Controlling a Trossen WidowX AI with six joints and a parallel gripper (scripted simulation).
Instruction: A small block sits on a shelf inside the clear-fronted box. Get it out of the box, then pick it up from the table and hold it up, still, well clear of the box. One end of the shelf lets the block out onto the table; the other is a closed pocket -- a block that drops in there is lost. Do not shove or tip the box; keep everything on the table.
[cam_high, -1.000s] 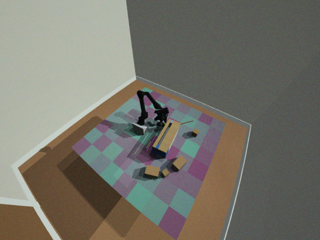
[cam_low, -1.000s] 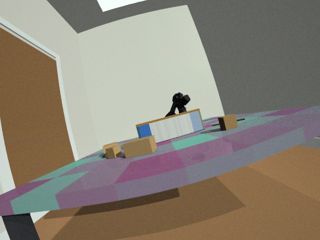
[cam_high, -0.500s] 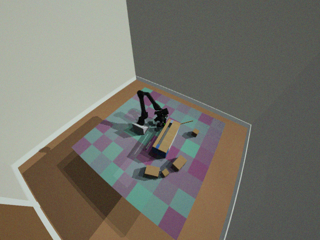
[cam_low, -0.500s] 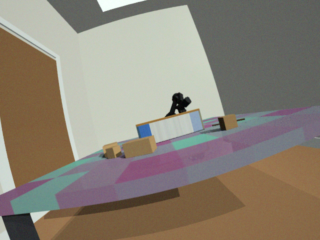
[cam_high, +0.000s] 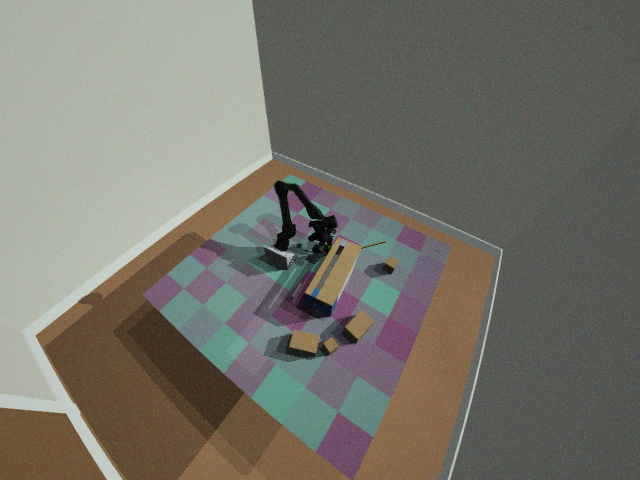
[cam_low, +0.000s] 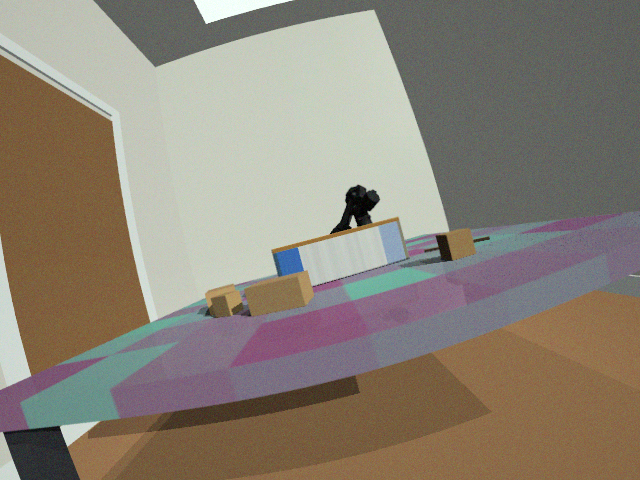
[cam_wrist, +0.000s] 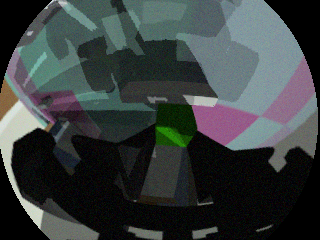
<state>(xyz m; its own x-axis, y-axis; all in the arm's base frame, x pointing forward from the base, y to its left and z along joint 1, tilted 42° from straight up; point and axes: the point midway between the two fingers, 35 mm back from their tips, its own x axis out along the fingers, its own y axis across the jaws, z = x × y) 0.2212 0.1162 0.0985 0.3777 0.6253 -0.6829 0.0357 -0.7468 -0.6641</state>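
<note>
My gripper tip is 1 cm past the green block and 1 cm below it. The rest, counted from my gripper tip: thin stick: 20 cm ahead, 19 cm to the left, 2 cm below; long box: 8 cm ahead, 15 cm to the right, 4 cm above; tan cube: 35 cm ahead, 9 cm to the left.
</note>
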